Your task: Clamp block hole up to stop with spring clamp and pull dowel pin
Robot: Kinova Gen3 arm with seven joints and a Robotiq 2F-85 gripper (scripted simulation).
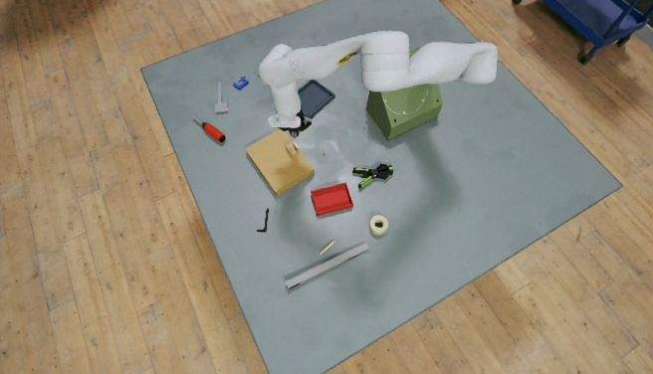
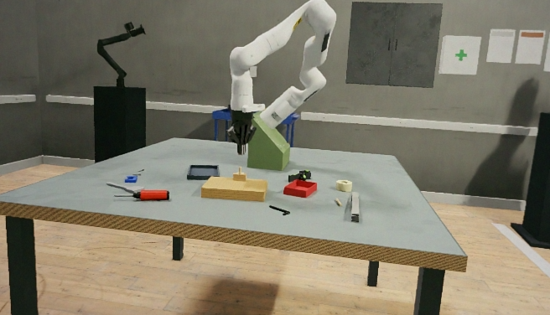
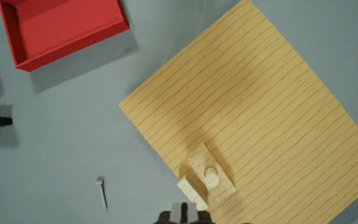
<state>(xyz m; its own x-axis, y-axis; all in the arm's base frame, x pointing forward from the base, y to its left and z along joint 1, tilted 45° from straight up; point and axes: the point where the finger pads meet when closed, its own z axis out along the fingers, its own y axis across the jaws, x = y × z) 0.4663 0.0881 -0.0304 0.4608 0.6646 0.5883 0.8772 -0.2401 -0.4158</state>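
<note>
Now: the dowel pin 20 mm ahead of my hand, 10 mm to the left of it and 80 mm below it. From my hand the other things lie so: small wooden block (20 mm ahead, 10 mm to the left, 90 mm below); bench board (70 mm ahead, 10 mm to the left, 110 mm below); red tray (40 mm behind, 210 mm to the left, 130 mm below).
</note>
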